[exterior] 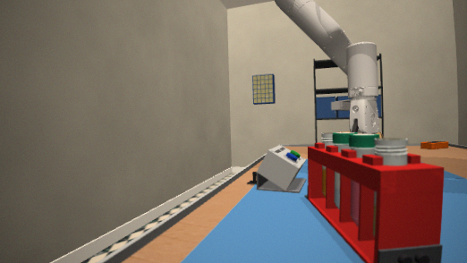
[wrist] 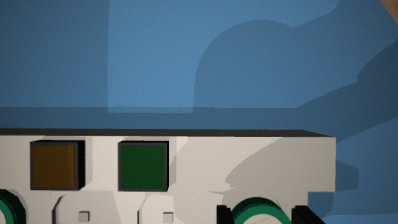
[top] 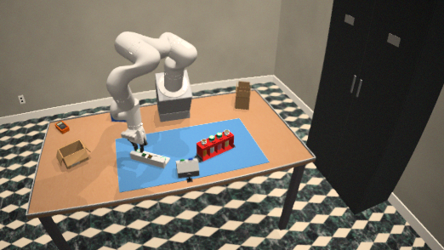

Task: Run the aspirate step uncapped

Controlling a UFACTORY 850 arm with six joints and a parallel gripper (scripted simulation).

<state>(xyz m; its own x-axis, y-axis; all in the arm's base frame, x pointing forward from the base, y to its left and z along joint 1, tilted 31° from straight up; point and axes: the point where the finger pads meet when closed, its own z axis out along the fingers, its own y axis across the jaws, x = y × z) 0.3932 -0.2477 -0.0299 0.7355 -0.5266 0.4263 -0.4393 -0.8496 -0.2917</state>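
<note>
Right now my hand is 170 mm short of the blue cycle key, 280 mm to the right of it and 20 mm below it. The rest, counted from my hand: green ready key: 170 mm ahead, 240 mm to the left, 20 mm above; then green cap: 80 mm ahead, 130 mm to the left, 30 mm below; then tube cap: 20 mm below.
</note>
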